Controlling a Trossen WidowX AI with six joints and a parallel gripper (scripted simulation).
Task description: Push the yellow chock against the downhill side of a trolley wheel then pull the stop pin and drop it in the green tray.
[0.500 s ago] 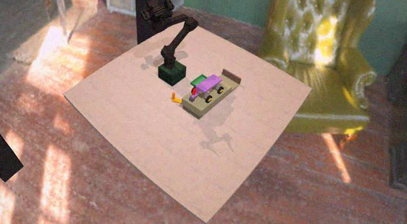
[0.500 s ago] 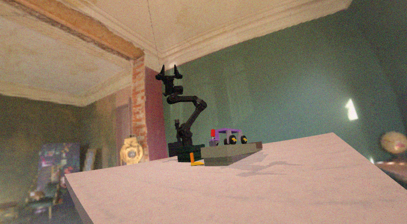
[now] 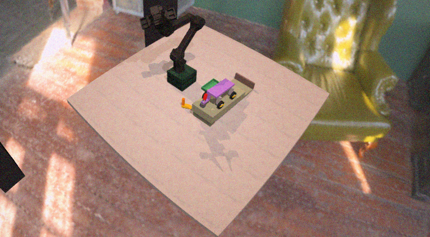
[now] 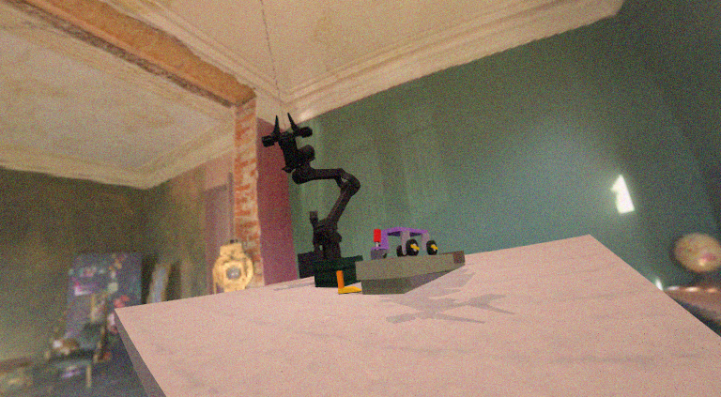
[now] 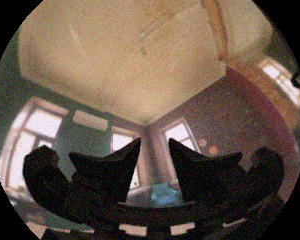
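Now: gripper tip 15 cm short of the yellow chock, 8 cm to the right of it and 61 cm above it. Round my gripper tip: purple trolley (29 cm ahead, 20 cm to the left, 52 cm below); red-headed stop pin (27 cm ahead, 9 cm to the left, 50 cm below); ramp (29 cm ahead, 21 cm to the left, 58 cm below).
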